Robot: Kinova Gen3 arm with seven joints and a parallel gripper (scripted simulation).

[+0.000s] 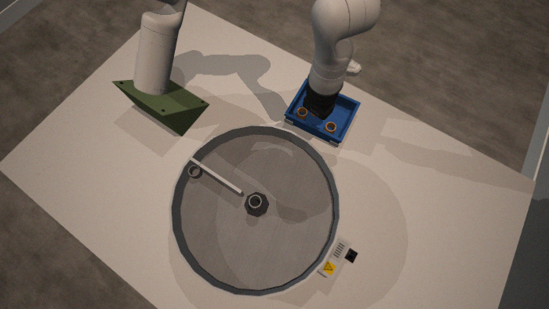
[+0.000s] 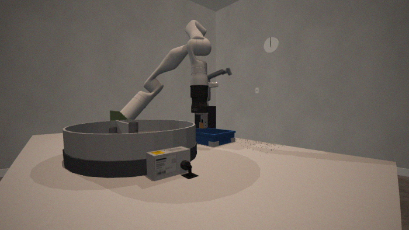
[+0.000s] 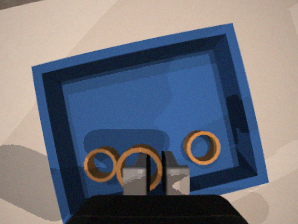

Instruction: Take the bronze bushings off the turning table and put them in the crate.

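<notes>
My gripper is now 10 mm past the blue crate, 30 mm to the right of it and 60 mm above it. From my hand the other things lie so: round turning table: 40 mm ahead, 310 mm to the right, 30 mm below.
</notes>
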